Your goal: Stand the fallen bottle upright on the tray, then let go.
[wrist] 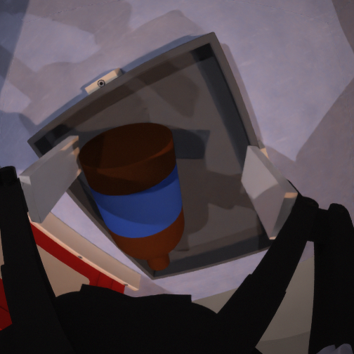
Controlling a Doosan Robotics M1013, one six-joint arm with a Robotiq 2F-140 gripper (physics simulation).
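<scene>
The brown bottle (142, 217) with a blue band lies on its side in the wrist view. Its round base faces up the view, partly toward the camera, and its narrow neck points down the view to the tray's lower corner. It is in the dark grey tray (231, 82), toward the tray's left side. My gripper (160, 157) is wide open and empty, with one pale fingertip pad to the left of the bottle and one well to its right. The left pad appears close to the bottle's base edge; whether they touch I cannot tell. The bottle's underside is hidden.
A small pale block with a round mark (102, 83) sits on the tray's upper left outer wall. A red and cream object (75, 262) lies at the lower left, close to the tray. The tray rests on a pale bluish surface (295, 60).
</scene>
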